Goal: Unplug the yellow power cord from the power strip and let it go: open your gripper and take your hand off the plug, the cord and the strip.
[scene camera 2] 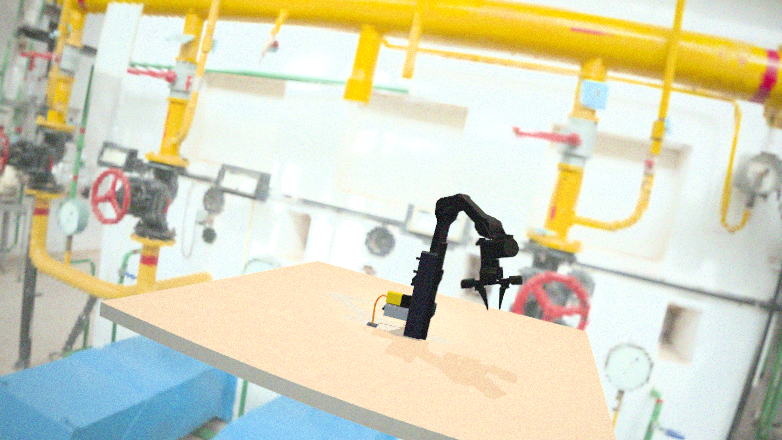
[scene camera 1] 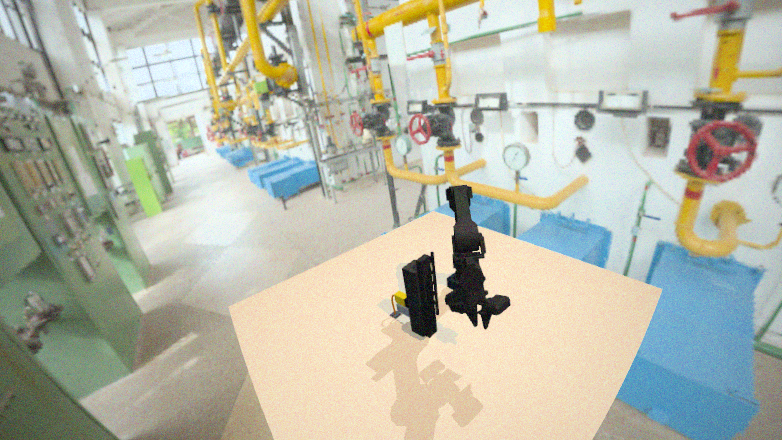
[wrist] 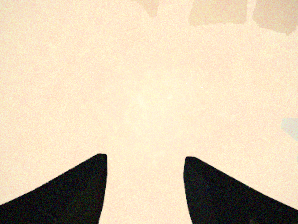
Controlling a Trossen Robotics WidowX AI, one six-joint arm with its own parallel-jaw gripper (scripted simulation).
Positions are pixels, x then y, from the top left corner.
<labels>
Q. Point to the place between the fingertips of my gripper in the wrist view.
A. At 145, 165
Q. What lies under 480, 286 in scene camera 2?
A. My gripper.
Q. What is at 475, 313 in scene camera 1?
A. My gripper.
</labels>
